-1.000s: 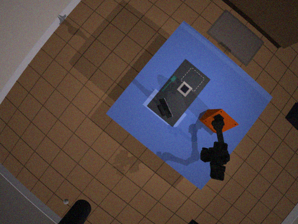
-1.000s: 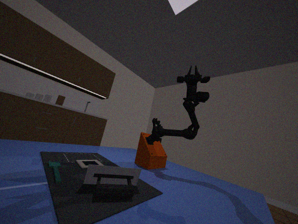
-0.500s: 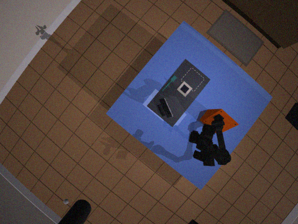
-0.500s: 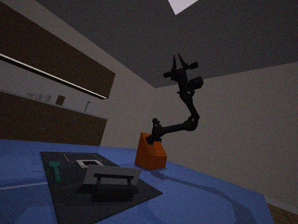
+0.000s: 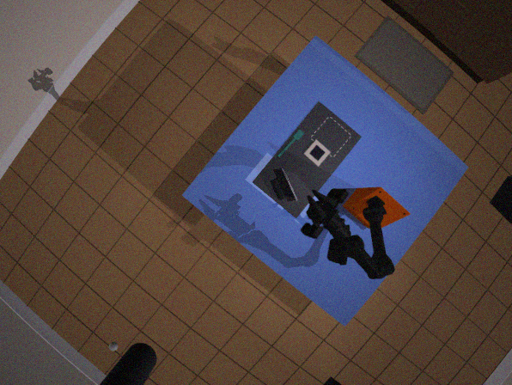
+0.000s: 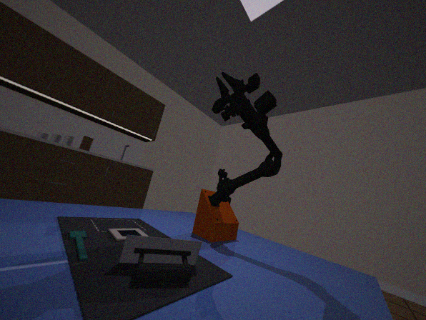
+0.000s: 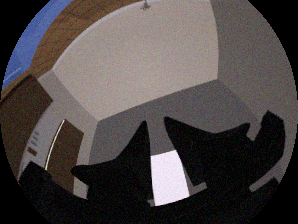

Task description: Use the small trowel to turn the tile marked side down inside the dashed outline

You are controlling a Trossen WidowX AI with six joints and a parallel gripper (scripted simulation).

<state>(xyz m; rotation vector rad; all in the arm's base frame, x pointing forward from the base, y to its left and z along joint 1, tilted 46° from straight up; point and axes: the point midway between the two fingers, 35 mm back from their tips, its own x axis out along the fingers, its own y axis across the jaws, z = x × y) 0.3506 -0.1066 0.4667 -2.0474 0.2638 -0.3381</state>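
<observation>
The dark mat is 610 mm below my gripper tip, 250 mm to the right of it and 20 mm ahead of it. The rest, counted from my gripper tip: teal T-shaped trowel 580 mm below, 270 mm to the right, 150 mm ahead; then tile 580 mm below, 310 mm to the right.
</observation>
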